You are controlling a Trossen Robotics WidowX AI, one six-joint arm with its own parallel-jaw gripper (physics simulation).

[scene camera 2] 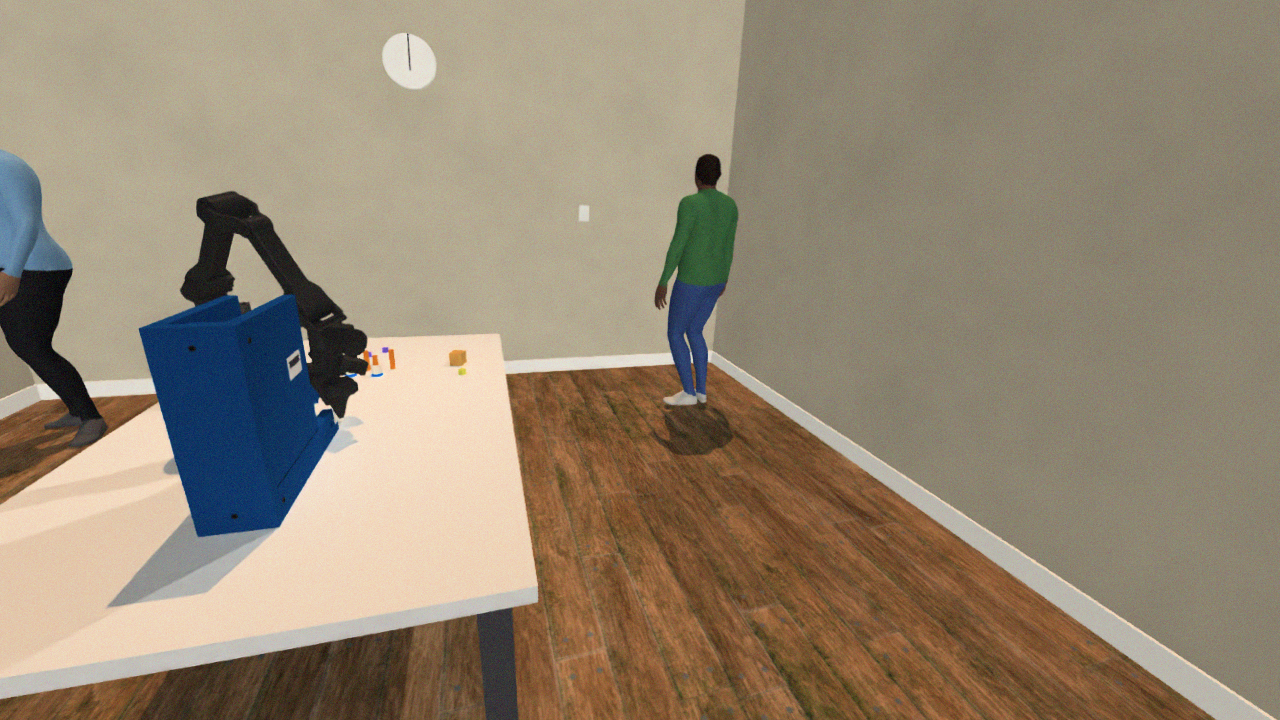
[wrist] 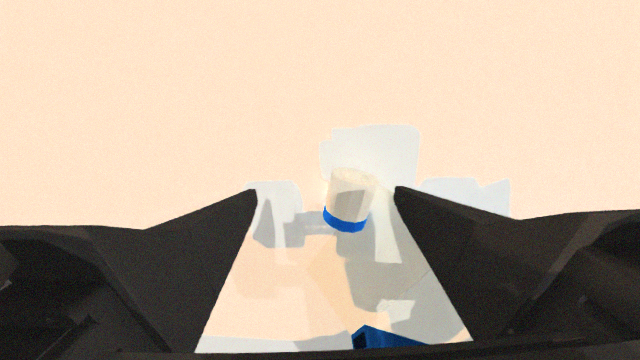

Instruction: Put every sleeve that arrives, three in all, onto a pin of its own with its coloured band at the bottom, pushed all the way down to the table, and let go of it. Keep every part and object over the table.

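A pale sleeve [wrist: 351, 195] with a blue band at its lower end in the wrist view is between the open fingers, nearer the right one, and neither finger visibly touches it. Whether it stands or lies is hard to tell. My gripper [wrist: 326, 194] [scene camera 2: 339, 413] is open and empty, low beside the blue dispenser's front. In the scene view, a white sleeve [scene camera 2: 376, 368] with its blue band at the bottom is around an orange pin [scene camera 2: 375, 359] farther back. Another blue band shows left of it, partly hidden by the arm. An orange pin [scene camera 2: 392, 359] stands to the right with no sleeve visible on it.
The tall blue dispenser [scene camera 2: 273, 402] stands on the white table [scene camera 2: 447, 501] beside the gripper; a blue part of it [wrist: 385, 338] shows in the wrist view. An orange block [scene camera 2: 457, 358], a small yellow-green object [scene camera 2: 462, 371] and a small purple object [scene camera 2: 385, 350] are toward the far end.
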